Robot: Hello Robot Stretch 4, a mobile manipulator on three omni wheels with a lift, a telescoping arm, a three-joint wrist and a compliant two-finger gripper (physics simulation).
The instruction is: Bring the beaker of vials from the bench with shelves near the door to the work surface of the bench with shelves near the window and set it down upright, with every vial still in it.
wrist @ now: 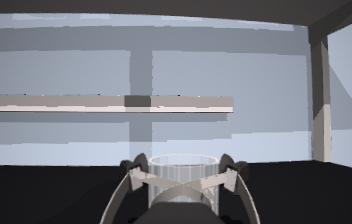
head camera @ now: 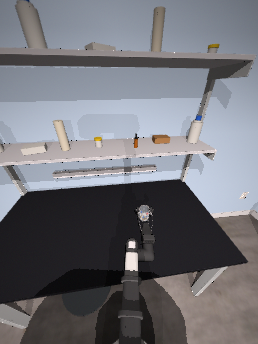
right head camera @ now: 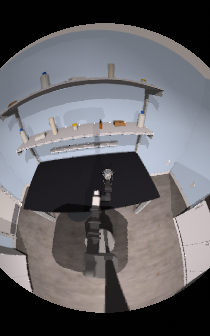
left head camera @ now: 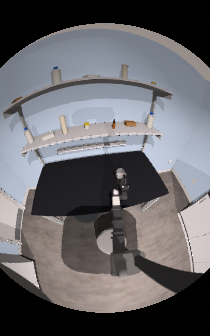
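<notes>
The clear beaker of vials [head camera: 144, 215] [left head camera: 120, 175] [right head camera: 108, 175] [wrist: 170, 172] stands upright at the black top [head camera: 65, 230] [left head camera: 65, 185] [right head camera: 60, 182] of a bench with shelves, right of the middle. Small coloured bits of the vials show inside it in the head view; they cannot be counted. My gripper [head camera: 144, 212] [left head camera: 120, 172] [right head camera: 108, 173] [wrist: 183, 166] is shut on the beaker, with one fingertip against each side just below the rim. In the wrist view the beaker's lower part is hidden behind the gripper body.
A lower shelf [head camera: 112, 150] above the bench holds a white bottle with a blue cap [head camera: 195, 132], an orange-brown block [head camera: 161, 139], a small brown bottle [head camera: 136, 142] and a yellow-lidded jar [head camera: 98, 142]. A rail [head camera: 105, 171] [wrist: 190, 104] runs along the wall. A shelf post [wrist: 321, 100] stands at the right.
</notes>
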